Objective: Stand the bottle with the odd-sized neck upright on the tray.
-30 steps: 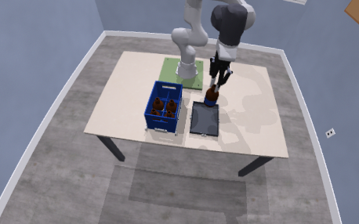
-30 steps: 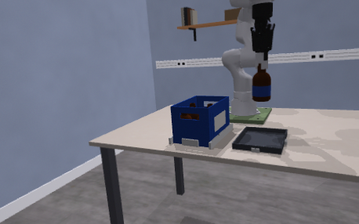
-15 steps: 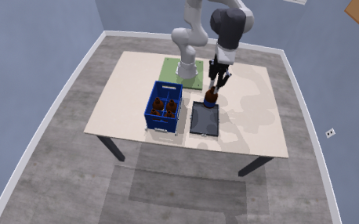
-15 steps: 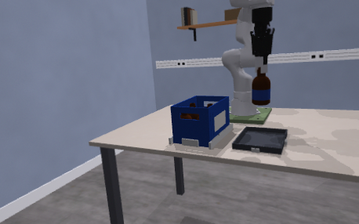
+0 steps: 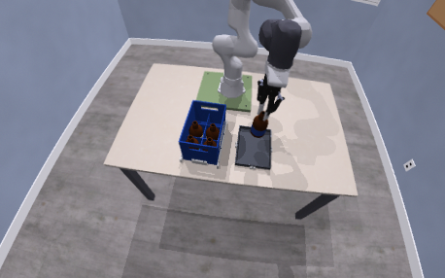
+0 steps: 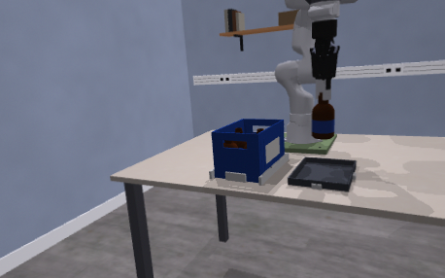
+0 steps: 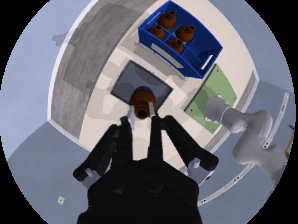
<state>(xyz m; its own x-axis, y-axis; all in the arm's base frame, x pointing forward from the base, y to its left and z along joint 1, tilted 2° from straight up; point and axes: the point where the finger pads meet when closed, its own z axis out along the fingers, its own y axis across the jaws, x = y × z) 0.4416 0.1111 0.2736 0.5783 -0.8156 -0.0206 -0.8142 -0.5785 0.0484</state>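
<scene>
Now: the bottle 9 cm below my hand. Also, from my hand: blue crate: 27 cm to the right, 22 cm below, 4 cm behind; then dark tray: 29 cm below.
</scene>
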